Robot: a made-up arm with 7 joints.
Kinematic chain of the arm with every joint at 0, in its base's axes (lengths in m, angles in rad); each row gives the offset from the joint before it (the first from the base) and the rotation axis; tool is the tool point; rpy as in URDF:
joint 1: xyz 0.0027 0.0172 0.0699 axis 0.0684 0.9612 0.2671
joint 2: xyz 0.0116 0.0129 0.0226 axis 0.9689 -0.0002 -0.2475
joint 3: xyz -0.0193 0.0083 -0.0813 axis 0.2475 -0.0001 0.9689
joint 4: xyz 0.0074 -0.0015 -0.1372 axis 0.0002 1 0
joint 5: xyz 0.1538 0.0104 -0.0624 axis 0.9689 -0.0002 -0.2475
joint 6: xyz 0.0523 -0.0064 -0.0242 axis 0.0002 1 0
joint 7: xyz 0.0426 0.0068 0 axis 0.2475 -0.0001 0.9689
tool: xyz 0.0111 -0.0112 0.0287 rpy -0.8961 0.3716 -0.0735
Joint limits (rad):
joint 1: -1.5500..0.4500
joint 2: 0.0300..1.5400
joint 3: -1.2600..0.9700
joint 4: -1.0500..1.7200
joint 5: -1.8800..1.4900
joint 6: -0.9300..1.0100
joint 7: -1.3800..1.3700
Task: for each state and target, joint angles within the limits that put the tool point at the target. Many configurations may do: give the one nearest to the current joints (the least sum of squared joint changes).
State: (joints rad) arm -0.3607 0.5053 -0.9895 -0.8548 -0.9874 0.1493 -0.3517
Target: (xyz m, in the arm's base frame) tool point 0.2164 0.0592 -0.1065
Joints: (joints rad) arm -0.0930 1.1868 -0.6795 -0.4667 -1.0409 -0.0179 -0.4012
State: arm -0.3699 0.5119 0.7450 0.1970 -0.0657 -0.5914 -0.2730
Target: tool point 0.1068 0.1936 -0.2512
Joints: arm 0.1305 0.0300 0.5833 0.4493 -0.0218 -0.7177 -0.3040
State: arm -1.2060 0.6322 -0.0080 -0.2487 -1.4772 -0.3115 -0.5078
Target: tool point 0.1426 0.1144 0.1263
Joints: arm -0.5737 0.1295 0.3224 -1.0500 -1.2841 -0.7375 -0.5522
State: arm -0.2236 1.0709 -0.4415 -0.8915 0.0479 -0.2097 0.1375
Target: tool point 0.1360 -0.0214 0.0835
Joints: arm -0.4536 1.0235 -0.4127 -1.0500 -0.0078 -0.4397 0.1394
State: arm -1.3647 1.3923 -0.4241 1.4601 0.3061 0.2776 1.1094
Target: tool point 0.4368 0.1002 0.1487
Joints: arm -1.4436 0.9027 -0.6418 0.7421 0.3053 -0.1010 1.0989
